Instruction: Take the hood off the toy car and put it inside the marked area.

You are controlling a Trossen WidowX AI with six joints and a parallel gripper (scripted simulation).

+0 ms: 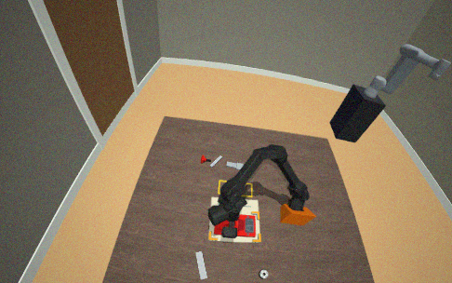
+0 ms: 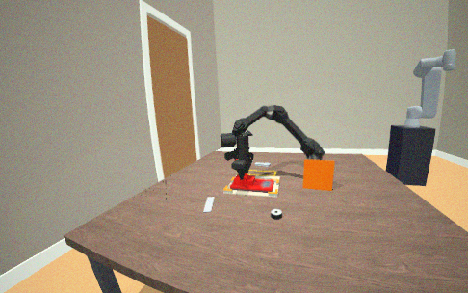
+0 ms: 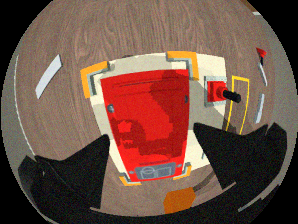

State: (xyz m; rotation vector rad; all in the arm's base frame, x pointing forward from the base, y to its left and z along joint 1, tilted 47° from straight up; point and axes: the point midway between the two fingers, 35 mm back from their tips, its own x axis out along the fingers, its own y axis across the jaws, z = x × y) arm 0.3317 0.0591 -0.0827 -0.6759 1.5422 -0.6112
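Right now the hood is 2 cm below my gripper tip. Round my gripper tip: grey bar (21 cm to the left, 9 cm ahead, 5 cm below).
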